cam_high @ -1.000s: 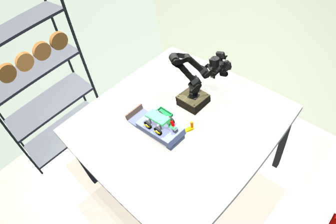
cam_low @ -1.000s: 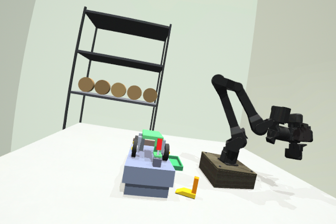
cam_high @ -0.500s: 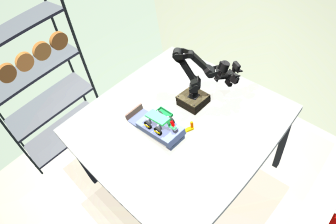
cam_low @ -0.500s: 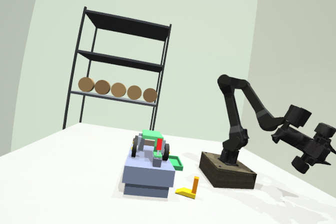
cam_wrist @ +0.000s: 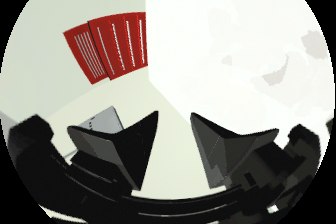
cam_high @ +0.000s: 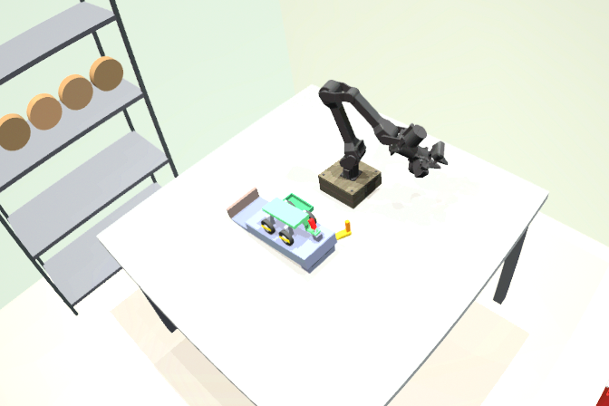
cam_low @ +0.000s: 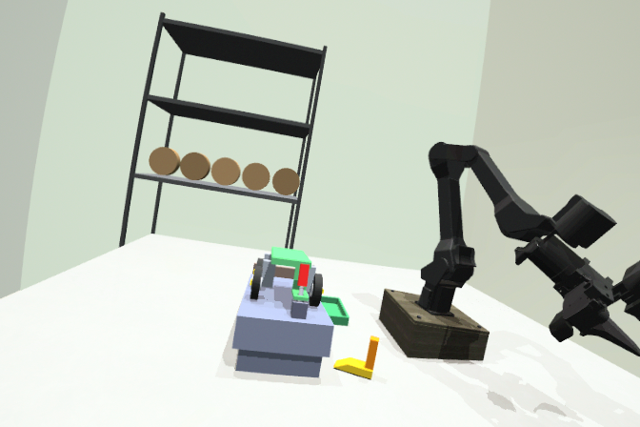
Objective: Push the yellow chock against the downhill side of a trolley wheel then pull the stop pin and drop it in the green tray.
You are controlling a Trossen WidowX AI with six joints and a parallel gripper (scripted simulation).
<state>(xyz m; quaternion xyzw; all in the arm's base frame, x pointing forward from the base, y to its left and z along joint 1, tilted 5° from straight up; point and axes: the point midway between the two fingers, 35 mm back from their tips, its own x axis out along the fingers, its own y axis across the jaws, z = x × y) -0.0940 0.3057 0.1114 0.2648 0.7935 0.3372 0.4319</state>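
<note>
The yellow chock lies 340 mm ahead of my gripper tip, 240 mm to the right of it and 130 mm below it. The rest, counted from my gripper tip: red-headed stop pin: 450 mm ahead, 270 mm to the right, 20 mm below; then trolley: 450 mm ahead, 390 mm to the right, 30 mm below; then green tray: 470 mm to the right, 310 mm ahead, 160 mm below.
</note>
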